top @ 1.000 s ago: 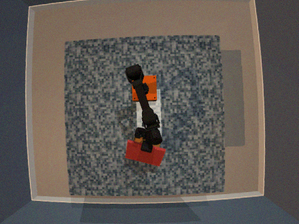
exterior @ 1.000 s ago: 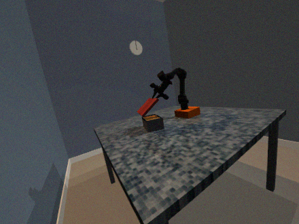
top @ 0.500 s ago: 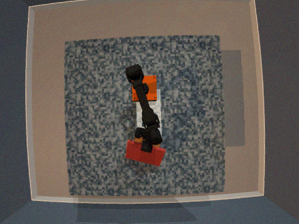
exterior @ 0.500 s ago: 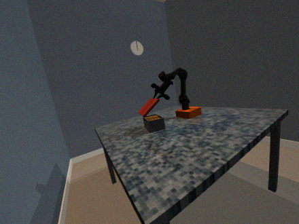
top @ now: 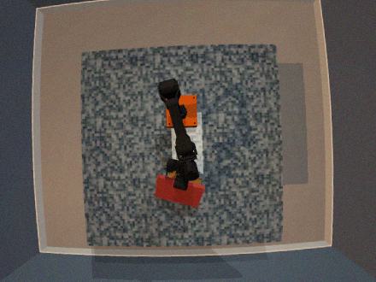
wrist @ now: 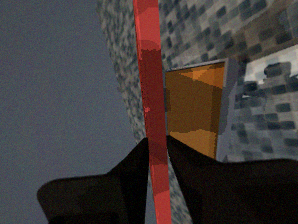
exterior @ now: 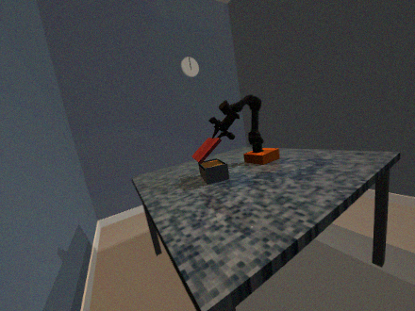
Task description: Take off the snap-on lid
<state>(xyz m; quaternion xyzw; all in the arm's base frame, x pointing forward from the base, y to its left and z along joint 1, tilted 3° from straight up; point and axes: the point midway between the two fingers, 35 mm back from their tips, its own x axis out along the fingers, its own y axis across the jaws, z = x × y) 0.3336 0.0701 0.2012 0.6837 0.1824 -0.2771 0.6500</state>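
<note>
Right now the lid is 7 cm ahead of my gripper tip, 1 cm to the right of it and 5 cm below it. From my gripper tip the other things lie so: storage box 4 cm ahead, 1 cm to the left, 18 cm below.
</note>
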